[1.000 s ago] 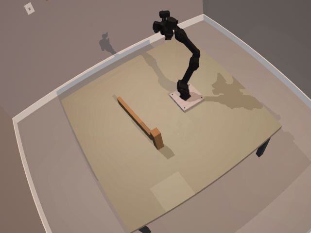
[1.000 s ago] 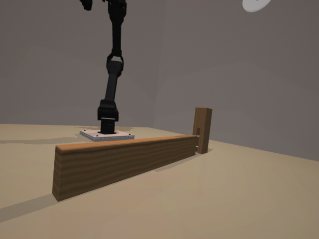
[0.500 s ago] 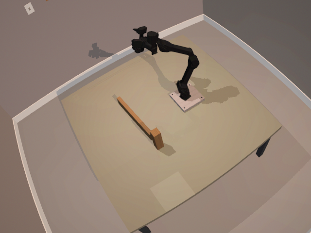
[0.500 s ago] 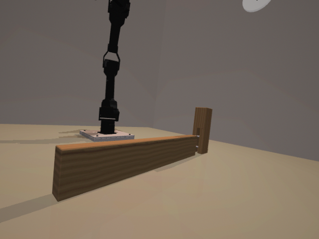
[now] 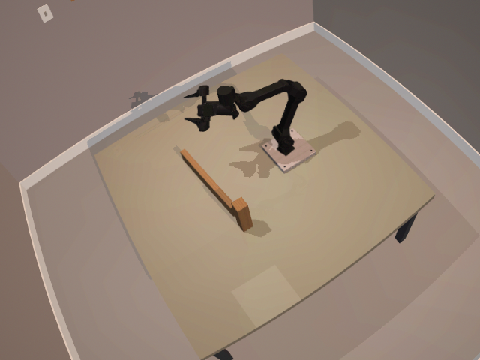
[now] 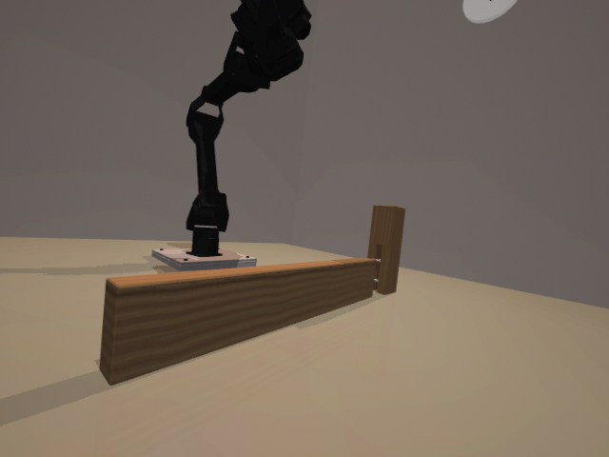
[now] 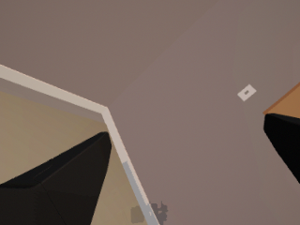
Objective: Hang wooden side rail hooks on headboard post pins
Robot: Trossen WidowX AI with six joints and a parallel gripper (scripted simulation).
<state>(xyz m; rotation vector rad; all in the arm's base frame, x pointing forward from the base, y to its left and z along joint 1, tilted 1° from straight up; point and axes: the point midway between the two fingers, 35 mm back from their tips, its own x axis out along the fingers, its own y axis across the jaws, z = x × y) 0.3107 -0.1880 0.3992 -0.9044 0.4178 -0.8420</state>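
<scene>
The headboard post is 370 mm to the left of my gripper tip, 340 mm below it and 80 mm ahead of it.
</scene>
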